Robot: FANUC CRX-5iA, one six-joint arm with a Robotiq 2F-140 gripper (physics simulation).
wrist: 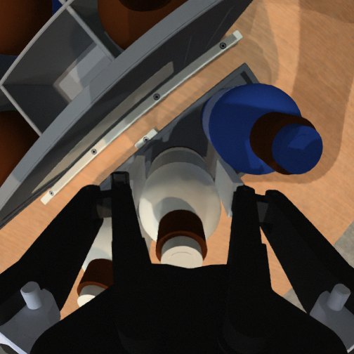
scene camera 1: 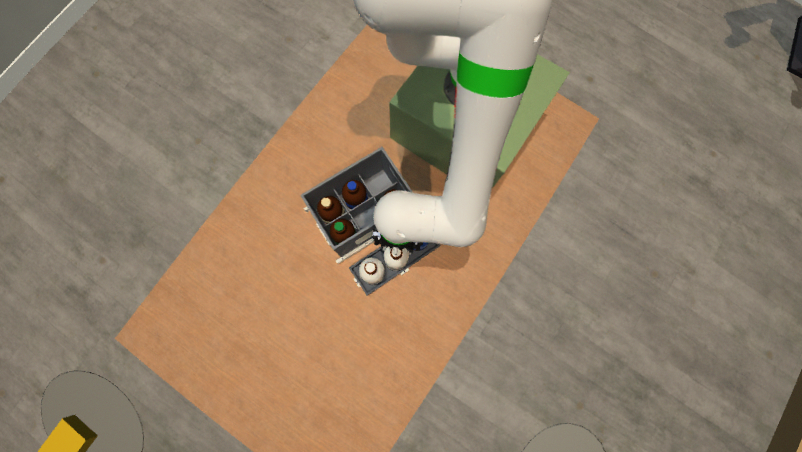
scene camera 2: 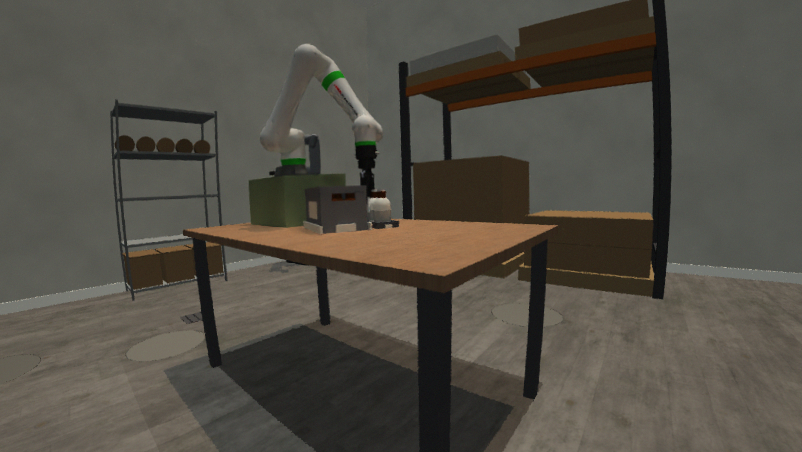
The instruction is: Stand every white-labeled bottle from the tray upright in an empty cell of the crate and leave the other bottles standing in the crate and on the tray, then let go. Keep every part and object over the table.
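Pixels of known places: gripper, between the fingertips: point(scene camera 2: 369, 211); arm's base, origin of its link: point(scene camera 2: 294, 176).
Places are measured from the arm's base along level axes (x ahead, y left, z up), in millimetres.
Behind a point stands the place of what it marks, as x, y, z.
Observation:
A round-shouldered white bottle point(scene camera 1: 395, 258) {520, 24, -98} point(wrist: 180, 195) with a brown neck and white cap stands mid-tray. My gripper point(scene camera 1: 397, 245) {480, 10, -185} point(scene camera 2: 367, 188) point(wrist: 180, 170) is shut on it, a pad on each side. Another white bottle point(scene camera 1: 370, 271) {584, -21, -88} point(wrist: 102, 245) stands at the tray's end, just outside one finger. A blue bottle point(wrist: 250, 130) stands at the other end. The narrow grey tray point(scene camera 1: 386, 281) {581, 24, -222} point(wrist: 172, 125) lies beside the grey crate point(scene camera 1: 342, 172) {369, -221, -74} point(scene camera 2: 336, 207) {513, -243, -153} point(wrist: 120, 75). Brown bottles with cream point(scene camera 1: 327, 207) {476, -215, -94}, blue point(scene camera 1: 352, 188) {396, -176, -85} and green point(scene camera 1: 340, 229) {517, -150, -85} caps stand in the crate. The arm hides part of crate and tray.
In scene camera 1, an empty crate cell point(scene camera 1: 379, 179) {293, -148, -240} is at the far corner, and another empty cell point(scene camera 1: 365, 216) {424, -131, -240} is partly under the arm. A pale strip point(scene camera 1: 353, 252) {547, -107, -217} point(wrist: 156, 96) runs along the crate's foot, by the tray. The green robot base block point(scene camera 1: 421, 117) {146, -82, -3} point(scene camera 2: 269, 202) {-6, -164, -129} stands behind.

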